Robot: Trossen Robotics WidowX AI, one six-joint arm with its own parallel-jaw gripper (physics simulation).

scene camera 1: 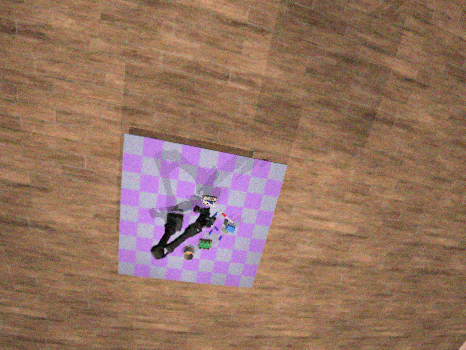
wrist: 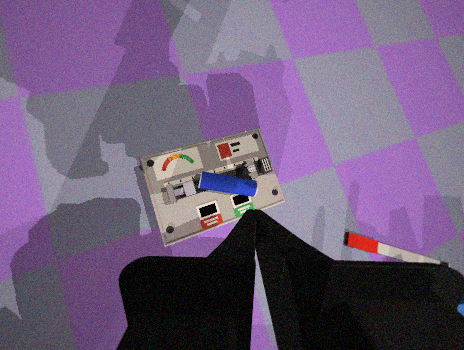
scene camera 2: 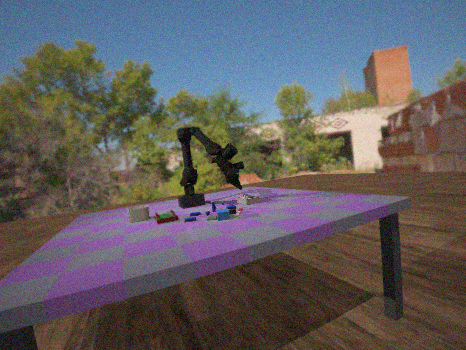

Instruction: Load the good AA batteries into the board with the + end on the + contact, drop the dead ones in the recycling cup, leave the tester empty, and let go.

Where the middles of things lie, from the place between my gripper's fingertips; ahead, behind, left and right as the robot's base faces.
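Labels:
My hand: 60 mm above the battery tester [wrist: 182,210], 30 mm to the right of it. From my hand, red-and-white strip [wrist: 353,240]: 70 mm below, 170 mm ahead, 120 mm to the right. Going by their middles, of the things named here, battery tester nearest to my hand.

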